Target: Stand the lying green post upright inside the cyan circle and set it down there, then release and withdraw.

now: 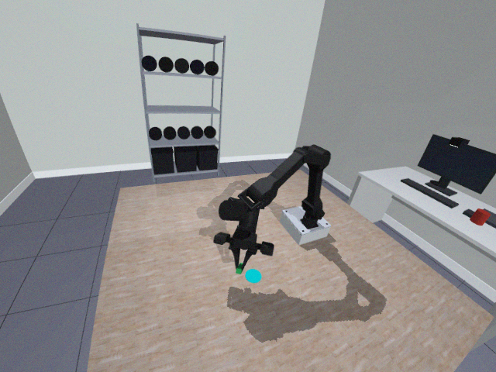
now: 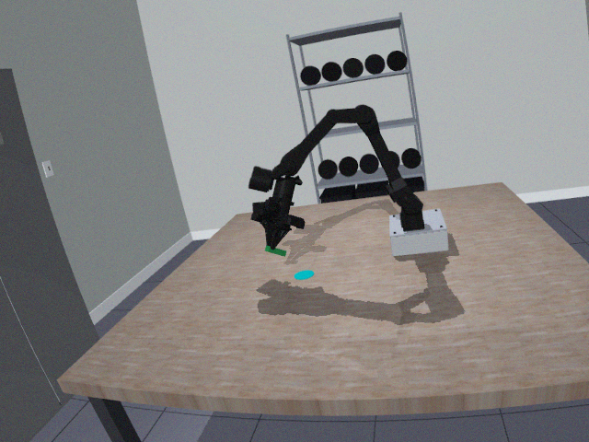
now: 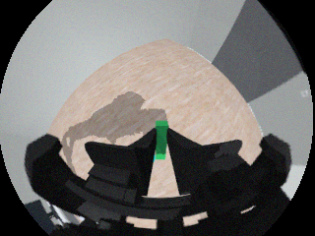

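Now: the cyan circle 7 cm behind my gripper tip, 3 cm to the right of it and 10 cm below it. From my gripper tip the other things lie so: green post (1 cm behind, 1 cm to the right, 1 cm below).
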